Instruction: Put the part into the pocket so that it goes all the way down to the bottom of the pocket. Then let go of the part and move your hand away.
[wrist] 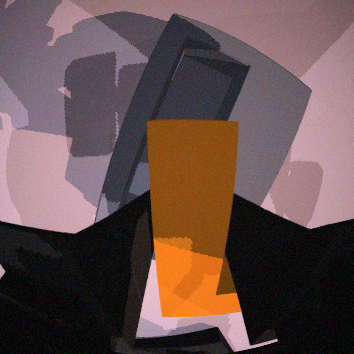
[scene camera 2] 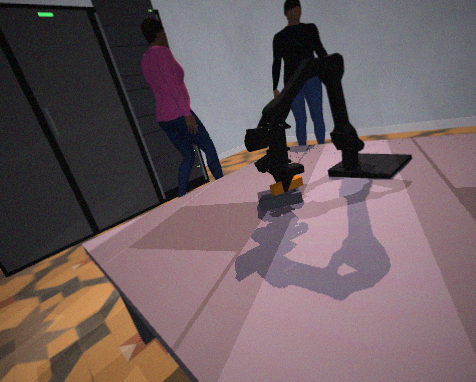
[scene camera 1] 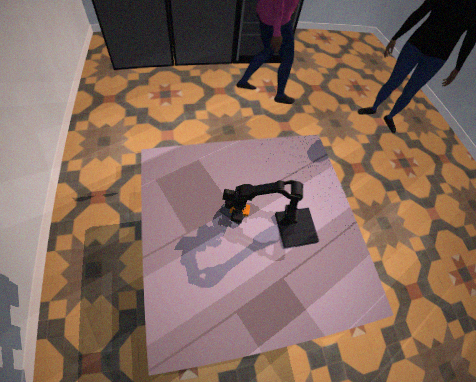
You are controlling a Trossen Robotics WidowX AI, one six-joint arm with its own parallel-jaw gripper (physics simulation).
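Pixels of known places: gripper, fingertip midpoint: [wrist: 186, 195] [scene camera 2: 283, 190] [scene camera 1: 236, 211]; arm's base, origin of the base link: [scene camera 2: 350, 164] [scene camera 1: 288, 219].
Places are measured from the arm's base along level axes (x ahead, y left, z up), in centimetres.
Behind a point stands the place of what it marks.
Note:
The orange part [scene camera 1: 245, 210] @[x 23.7, y -12.3, z 4.2 cm] [scene camera 2: 278, 188] @[x 31.0, y -14.3, z 3.3 cm] [wrist: 194, 180] @[x 29.7, y -15.4, z 4.3 cm] is held between the fingers of my gripper [scene camera 1: 237, 219] @[x 28.1, y -14.3, z 1.2 cm] [scene camera 2: 286, 189] @[x 28.1, y -14.3, z 1.2 cm] [wrist: 186, 195] @[x 28.1, y -14.3, z 1.2 cm], which is shut on it. The dark grey block with the pocket [scene camera 1: 222, 215] @[x 35.8, y -16.9, z -1.0 cm] [scene camera 2: 281, 202] @[x 32.8, y -13.2, z -0.9 cm] [wrist: 272, 110] @[x 29.7, y -20.7, z 1.2 cm] stands on the table below. In the wrist view the far end of the pocket [wrist: 200, 87] @[x 32.7, y -18.5, z -1.9 cm] shows beyond the part, and the part hides its nearer portion. The pocket's long sides are turned relative to the part's sides. In scene camera 2 the part is close above the block's top; whether they touch I cannot tell.
The pink table top [scene camera 1: 195, 330] @[x 69.4, y 37.0, z -2.4 cm] [scene camera 2: 350, 340] @[x 72.3, y 17.6, z -2.4 cm] carries the arm's black base plate [scene camera 1: 298, 235] @[x -1.1, y 10.9, z -0.7 cm] [scene camera 2: 372, 167] @[x 2.9, y 8.0, z -0.5 cm], on the right of the block in both scene views. Shadows of the arm fall over the block and table. Two people and dark cabinets [scene camera 1: 135, 35] [scene camera 2: 55, 125] stand beyond the table.

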